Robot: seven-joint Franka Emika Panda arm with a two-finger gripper.
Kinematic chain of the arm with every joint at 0, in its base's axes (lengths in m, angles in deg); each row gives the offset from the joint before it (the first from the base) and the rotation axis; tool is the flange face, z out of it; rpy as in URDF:
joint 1: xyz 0 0 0.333 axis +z
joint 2: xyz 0 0 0 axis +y
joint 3: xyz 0 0 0.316 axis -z
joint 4: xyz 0.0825 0 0 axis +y
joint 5: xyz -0.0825 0 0.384 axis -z
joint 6: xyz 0 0 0 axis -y
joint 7: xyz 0.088 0 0 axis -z
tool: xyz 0 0 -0.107 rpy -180 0 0
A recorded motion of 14 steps. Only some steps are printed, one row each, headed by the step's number.
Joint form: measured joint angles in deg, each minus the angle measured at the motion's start. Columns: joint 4, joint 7, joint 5, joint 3, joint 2, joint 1, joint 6.
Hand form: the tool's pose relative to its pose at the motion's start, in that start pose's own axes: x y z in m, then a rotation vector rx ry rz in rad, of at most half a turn. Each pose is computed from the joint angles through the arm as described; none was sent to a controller.
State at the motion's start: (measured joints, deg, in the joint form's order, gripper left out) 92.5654 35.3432 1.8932 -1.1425 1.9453 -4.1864 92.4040
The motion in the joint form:
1: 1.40 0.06 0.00 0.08 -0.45 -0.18 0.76
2: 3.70 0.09 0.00 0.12 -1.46 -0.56 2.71
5: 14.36 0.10 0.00 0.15 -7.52 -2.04 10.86
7: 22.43 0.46 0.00 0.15 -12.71 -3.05 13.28
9: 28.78 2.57 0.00 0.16 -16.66 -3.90 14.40
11: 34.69 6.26 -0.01 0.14 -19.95 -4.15 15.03
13: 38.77 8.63 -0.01 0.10 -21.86 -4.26 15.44
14: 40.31 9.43 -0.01 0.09 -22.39 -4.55 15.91
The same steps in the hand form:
1: -0.0002 0.0029 0.0062 -0.0020 -0.0028 0.0050
2: -0.0006 0.0077 0.0127 0.0045 0.0064 0.0121
5: -0.0141 0.0323 0.0328 0.0385 0.0572 0.0361
7: -0.0348 0.0553 0.0513 0.0329 0.0506 0.0586
9: -0.0528 0.0742 0.0701 0.0202 0.0316 0.1094
11: -0.0724 0.0873 0.0924 0.0001 0.0031 0.1768
13: -0.0860 0.0953 0.1111 -0.0190 -0.0211 0.2185
14: -0.0893 0.0995 0.1192 -0.0249 -0.0286 0.2368

